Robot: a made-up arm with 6 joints.
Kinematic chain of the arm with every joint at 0, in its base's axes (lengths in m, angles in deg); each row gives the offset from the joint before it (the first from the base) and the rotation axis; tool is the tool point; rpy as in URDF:
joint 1: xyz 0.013 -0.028 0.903 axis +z
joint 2: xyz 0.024 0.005 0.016 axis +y
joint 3: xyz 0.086 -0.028 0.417 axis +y
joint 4: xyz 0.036 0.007 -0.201 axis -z
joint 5: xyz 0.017 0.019 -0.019 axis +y
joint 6: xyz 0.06 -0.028 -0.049 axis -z
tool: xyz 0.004 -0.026 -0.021 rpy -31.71 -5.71 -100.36
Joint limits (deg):
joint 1: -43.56..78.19
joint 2: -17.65..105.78
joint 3: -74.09..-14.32
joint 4: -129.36..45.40
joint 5: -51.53..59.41
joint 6: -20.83..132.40
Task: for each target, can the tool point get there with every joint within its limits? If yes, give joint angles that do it. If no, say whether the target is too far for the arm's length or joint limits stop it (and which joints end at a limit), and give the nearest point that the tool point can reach.
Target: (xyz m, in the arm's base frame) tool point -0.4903 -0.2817 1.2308
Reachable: no: joint limits stop it (at a limit: joint 1, joint 2, joint 3, joint 4, joint 5) | nearest point 0.0518 -0.2327 1.2150 | short by 0.545 m
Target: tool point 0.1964 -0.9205 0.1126
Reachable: no: too far | nearest point 0.2493 -0.3854 0.4806 | short by 0.652 m
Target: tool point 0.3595 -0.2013 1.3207
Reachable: yes | joints -15.33 -5.06 -63.50 21.08 3.53 5.33
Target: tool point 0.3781 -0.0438 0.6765
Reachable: yes | joints -0.10 72.30 -49.01 -81.28 38.09 114.35
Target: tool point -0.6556 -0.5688 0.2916
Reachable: no: too far | nearest point 0.0685 -0.2355 0.5393 | short by 0.835 m
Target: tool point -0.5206 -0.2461 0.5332
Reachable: no: joint limits stop it (at a limit: joint 1, joint 2, joint 4, joint 6) | nearest point 0.0253 -0.1809 0.6374 | short by 0.560 m
